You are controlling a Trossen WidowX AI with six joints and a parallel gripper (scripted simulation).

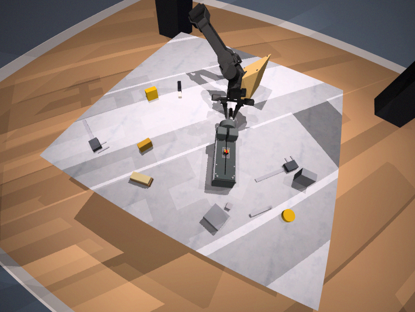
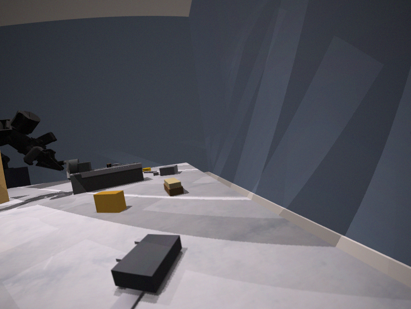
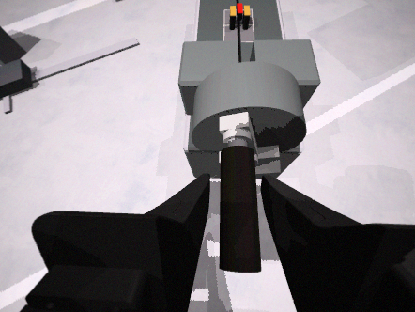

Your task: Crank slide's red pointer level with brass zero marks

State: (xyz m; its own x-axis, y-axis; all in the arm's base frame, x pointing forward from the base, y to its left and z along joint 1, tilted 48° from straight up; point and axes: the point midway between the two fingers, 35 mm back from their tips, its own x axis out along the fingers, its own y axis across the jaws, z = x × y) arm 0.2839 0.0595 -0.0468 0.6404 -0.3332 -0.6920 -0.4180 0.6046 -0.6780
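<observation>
My gripper tip is 16 cm short of the red pointer, 6 cm to the right of it and 1 cm above it. Also, from my gripper tip: tan block: 42 cm ahead, 18 cm to the right, 8 cm below; yellow cube: 45 cm to the right, 6 cm below, 1 cm ahead; dark brown crank handle: 2 cm behind, 2 cm above, 1 cm to the right.
</observation>
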